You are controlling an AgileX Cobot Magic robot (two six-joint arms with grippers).
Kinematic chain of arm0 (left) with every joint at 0, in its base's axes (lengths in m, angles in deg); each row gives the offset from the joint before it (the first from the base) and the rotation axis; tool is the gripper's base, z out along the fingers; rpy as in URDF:
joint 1: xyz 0 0 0.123 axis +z
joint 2: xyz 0 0 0 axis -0.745 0.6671 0
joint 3: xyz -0.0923 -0.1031 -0.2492 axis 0.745 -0.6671 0
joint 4: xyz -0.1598 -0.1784 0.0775 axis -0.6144 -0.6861 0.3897
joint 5: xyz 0 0 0 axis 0.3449 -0.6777 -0.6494
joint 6: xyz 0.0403 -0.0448 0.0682 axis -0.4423 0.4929 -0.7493
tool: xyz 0 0 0 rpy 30.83 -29.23 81.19
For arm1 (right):
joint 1: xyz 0 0 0.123 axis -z
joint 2: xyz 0 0 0 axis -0.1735 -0.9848 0
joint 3: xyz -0.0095 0.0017 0.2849 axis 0.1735 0.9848 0
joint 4: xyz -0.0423 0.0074 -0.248 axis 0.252 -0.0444 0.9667
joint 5: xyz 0 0 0 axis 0.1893 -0.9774 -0.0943
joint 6: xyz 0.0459 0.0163 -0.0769 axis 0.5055 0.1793 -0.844
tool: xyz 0 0 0 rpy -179.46 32.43 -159.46
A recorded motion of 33 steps. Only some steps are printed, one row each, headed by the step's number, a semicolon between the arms.
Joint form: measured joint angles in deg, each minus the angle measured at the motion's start. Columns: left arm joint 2, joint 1, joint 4, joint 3, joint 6, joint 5; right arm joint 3, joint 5, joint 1, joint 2, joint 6, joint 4.
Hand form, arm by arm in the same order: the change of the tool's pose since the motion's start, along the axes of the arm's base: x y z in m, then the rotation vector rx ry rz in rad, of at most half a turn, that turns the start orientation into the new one. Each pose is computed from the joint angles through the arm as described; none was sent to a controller.
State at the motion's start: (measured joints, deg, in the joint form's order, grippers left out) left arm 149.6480 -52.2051 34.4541 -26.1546 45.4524 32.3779; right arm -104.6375 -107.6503 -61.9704 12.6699 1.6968 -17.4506
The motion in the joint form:
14: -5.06 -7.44 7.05 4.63 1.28 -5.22; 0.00 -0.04 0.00 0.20 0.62 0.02
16: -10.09 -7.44 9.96 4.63 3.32 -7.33; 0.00 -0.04 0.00 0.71 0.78 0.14
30: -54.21 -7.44 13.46 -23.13 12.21 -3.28; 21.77 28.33 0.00 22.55 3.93 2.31
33: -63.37 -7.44 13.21 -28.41 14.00 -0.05; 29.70 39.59 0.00 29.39 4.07 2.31
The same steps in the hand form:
14: -0.0180 -0.0284 0.0438 0.0921 -0.0901 -0.1520; -0.0006 -0.0008 0.0008 0.0069 0.0032 -0.0083
16: -0.0375 -0.0213 0.0650 0.1137 -0.1424 -0.1302; -0.0020 -0.0029 0.0028 0.0139 -0.0026 -0.0108
30: -0.2037 0.0162 0.0432 0.0098 -0.4817 -0.0022; -0.0465 -0.0592 -0.0077 0.4072 -0.3079 -0.0035
33: -0.2271 0.0205 0.0301 -0.0434 -0.5976 0.0207; -0.0602 -0.0739 -0.0190 0.5481 -0.4139 0.0186

